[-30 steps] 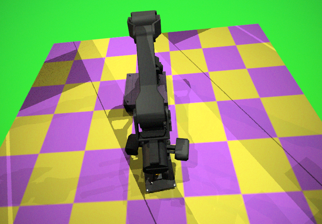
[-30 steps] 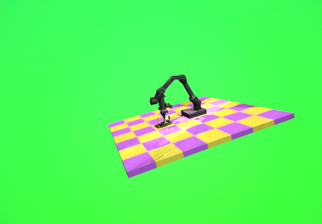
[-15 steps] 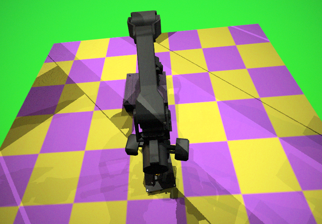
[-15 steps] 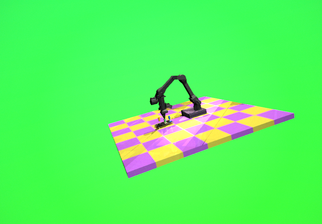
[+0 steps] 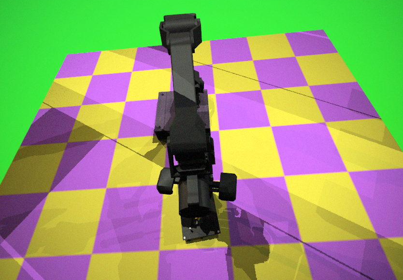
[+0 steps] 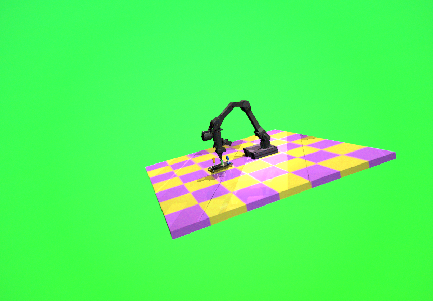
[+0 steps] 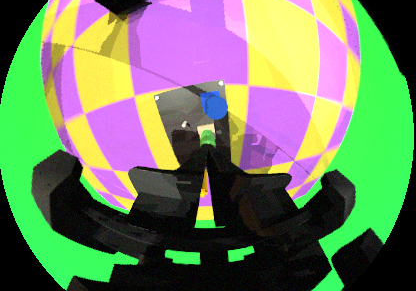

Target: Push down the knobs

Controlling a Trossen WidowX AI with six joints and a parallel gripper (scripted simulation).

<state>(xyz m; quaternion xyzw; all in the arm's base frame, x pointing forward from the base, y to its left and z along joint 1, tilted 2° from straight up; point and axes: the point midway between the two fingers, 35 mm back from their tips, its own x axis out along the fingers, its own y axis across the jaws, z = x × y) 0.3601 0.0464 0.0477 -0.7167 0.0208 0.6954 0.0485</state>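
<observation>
My gripper tip is now 10 mm above the green knob. The rest, counted from my gripper tip: orange knob: 50 mm ahead, 10 mm to the right, 10 mm above.
</observation>
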